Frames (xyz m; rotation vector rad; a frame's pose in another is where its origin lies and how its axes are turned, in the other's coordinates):
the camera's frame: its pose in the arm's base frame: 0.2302 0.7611 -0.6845 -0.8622 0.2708 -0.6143
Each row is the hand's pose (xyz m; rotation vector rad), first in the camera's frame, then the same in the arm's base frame.
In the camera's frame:
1: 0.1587 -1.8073 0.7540 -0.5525 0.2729 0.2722
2: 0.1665 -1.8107 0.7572 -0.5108 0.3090 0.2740
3: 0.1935 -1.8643 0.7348 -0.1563 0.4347 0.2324
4: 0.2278 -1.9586 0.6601 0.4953 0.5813 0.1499
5: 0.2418 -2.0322 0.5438 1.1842 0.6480 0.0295
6: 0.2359 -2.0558 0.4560 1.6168 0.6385 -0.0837
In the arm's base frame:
1: -0.0082 0.2453 1.1962 -1.2442 0.8184 -0.4018
2: -0.0019 0.2409 1.2010 -1.1926 0.8380 -0.4222
3: -0.0118 0.1841 1.2290 -0.8253 0.8103 -0.5627
4: -0.0559 0.0701 1.2557 -0.1688 0.6697 -0.7415
5: -0.1272 -0.0474 1.2397 0.4994 0.4250 -0.8612
6: -0.1815 -0.1103 1.2026 0.9018 0.2152 -0.9157

